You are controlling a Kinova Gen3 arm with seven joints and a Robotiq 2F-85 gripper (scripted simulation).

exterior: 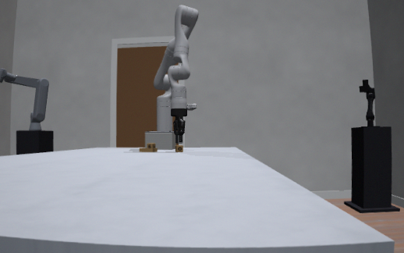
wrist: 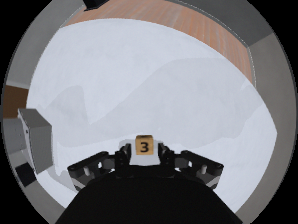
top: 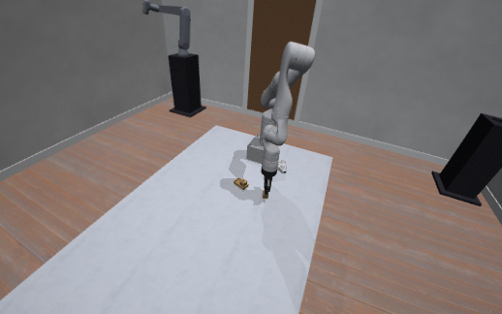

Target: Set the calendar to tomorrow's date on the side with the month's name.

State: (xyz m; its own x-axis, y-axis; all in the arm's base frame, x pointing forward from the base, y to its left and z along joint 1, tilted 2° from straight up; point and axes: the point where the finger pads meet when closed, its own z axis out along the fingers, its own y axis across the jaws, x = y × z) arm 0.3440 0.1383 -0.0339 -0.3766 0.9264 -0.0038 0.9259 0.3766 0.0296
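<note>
The wooden digit cube lies 4 cm below my hand. The rest, counted from my hand: wooden calendar tray (2 cm behind, 15 cm to the right, 5 cm below).
</note>
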